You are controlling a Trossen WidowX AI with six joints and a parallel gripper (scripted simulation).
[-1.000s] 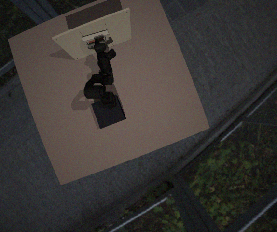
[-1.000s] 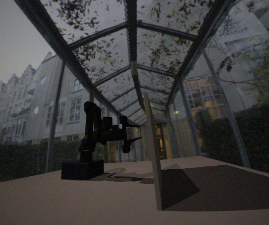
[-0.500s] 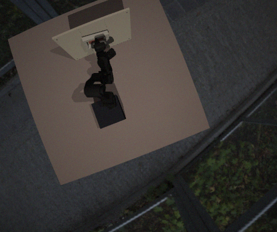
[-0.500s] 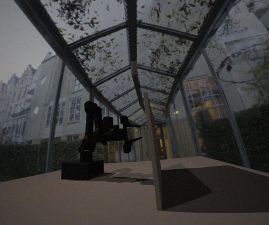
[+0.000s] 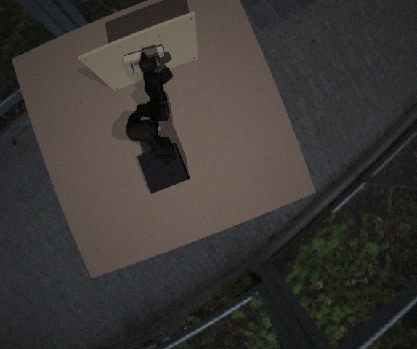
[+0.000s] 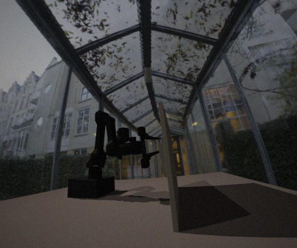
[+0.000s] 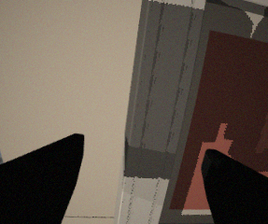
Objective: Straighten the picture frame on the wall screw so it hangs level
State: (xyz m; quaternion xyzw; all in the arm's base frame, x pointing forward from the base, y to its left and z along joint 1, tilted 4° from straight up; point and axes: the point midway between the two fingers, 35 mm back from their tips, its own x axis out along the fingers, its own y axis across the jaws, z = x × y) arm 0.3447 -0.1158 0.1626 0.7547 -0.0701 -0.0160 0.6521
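The picture frame lies 20 mm ahead of my gripper tip and 50 mm below it. Also, from my gripper tip: wall panel: 30 mm ahead, 10 mm to the right, 70 mm below.
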